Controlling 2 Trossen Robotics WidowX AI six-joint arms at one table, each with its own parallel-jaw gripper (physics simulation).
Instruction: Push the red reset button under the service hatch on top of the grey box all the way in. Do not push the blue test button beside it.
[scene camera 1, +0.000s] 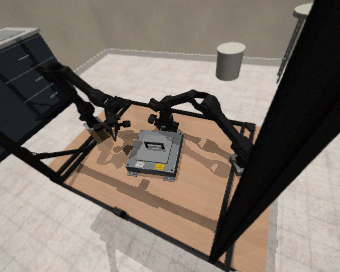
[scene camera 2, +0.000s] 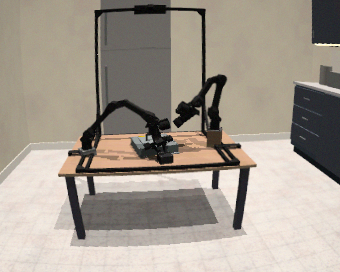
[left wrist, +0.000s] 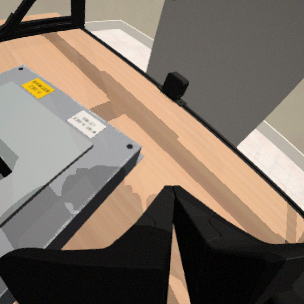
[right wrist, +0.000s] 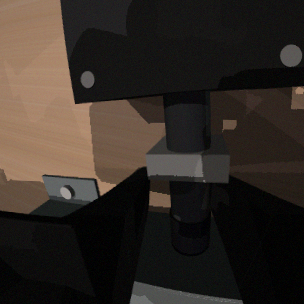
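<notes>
The grey box sits mid-table. Its service hatch lies flat and closed, with a black handle on top. Both buttons are hidden under it. My right gripper is low at the box's far side. Its fingers are shut on the grey square collar of a dark rod that runs from a black block to the box. My left gripper is shut and empty, hovering beside the box's left edge.
A brown block carries the left arm's base. Black frame rails ring the table, with a small black block on the front rail. A yellow danger label marks the box. A grey bin stands on the floor.
</notes>
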